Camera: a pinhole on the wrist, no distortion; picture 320 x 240 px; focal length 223.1 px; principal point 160.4 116.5 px. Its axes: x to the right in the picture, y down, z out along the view. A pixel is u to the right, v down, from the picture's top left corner.
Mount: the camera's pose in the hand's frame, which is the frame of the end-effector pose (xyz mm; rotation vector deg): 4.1 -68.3 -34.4 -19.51 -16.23 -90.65
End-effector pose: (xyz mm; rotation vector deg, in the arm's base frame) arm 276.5 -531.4 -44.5 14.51 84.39 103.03
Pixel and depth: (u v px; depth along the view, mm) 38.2 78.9 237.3
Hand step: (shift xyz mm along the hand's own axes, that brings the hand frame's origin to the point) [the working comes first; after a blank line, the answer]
In the camera's frame: -130.0 -40.0 237.3

-22.5 144.5 135.4
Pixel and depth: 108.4 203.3 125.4
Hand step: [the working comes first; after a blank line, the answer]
In the camera's frame: -29.2 48.8 125.4

58.9 4.9 68.5
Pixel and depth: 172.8 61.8 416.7
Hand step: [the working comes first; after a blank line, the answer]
In the camera's frame: 23.2 -102.2 416.7

-81.0 74.8 361.7
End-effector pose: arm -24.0 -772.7 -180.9 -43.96 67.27 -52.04
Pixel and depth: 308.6 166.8 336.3
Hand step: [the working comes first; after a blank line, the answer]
In the camera's frame: 223.4 75.8 336.3

88.1 -148.0 359.7
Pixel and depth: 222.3 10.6 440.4
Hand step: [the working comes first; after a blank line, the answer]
In the camera's frame: 122.2 -209.0 440.4

-189.4 -3.1 424.8
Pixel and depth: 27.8 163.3 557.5
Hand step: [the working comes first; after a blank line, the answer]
In the camera's frame: -331.4 116.9 557.5

153.0 447.0 348.4
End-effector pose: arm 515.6 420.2 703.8 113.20 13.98 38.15
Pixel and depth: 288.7 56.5 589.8
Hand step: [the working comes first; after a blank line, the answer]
In the camera's frame: 339.2 -158.6 589.8

-138.4 -147.8 644.9
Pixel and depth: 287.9 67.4 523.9
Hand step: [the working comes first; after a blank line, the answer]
In the camera's frame: 299.4 -115.3 523.9

-96.9 -138.2 567.5
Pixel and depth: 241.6 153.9 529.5
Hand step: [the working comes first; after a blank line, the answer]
In the camera's frame: 192.7 88.8 529.5

110.0 -45.9 525.7
